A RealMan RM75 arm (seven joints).
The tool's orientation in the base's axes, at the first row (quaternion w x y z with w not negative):
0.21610, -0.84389, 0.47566, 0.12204
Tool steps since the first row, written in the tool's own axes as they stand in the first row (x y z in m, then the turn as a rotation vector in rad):
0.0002, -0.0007, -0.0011, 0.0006, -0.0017, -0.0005
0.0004, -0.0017, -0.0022, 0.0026, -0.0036, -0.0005
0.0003, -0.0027, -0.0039, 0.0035, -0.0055, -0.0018
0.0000, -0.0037, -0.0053, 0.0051, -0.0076, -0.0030
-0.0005, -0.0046, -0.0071, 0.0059, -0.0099, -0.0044
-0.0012, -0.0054, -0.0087, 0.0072, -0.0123, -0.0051
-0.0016, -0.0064, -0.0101, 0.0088, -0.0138, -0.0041
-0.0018, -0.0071, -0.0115, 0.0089, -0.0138, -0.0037
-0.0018, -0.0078, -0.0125, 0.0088, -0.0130, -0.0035
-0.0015, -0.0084, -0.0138, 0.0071, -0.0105, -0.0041
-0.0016, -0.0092, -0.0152, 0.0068, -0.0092, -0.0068
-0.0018, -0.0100, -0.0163, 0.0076, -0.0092, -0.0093
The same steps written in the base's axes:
0.0007, -0.0004, 0.0011, 0.0018, 0.0001, 0.0006
0.0017, -0.0006, 0.0022, 0.0044, -0.0006, 0.0003
0.0025, -0.0009, 0.0040, 0.0065, -0.0010, 0.0015
0.0032, -0.0009, 0.0056, 0.0091, -0.0018, 0.0024
0.0037, -0.0010, 0.0076, 0.0115, -0.0020, 0.0039
0.0040, -0.0008, 0.0095, 0.0143, -0.0023, 0.0046
0.0047, -0.0008, 0.0111, 0.0164, -0.0023, 0.0034
0.0051, -0.0010, 0.0126, 0.0164, -0.0022, 0.0030
0.0057, -0.0011, 0.0136, 0.0157, -0.0024, 0.0027
0.0064, -0.0017, 0.0148, 0.0127, -0.0025, 0.0033
0.0070, -0.0019, 0.0163, 0.0114, -0.0042, 0.0055
0.0076, -0.0019, 0.0175, 0.0118, -0.0060, 0.0073

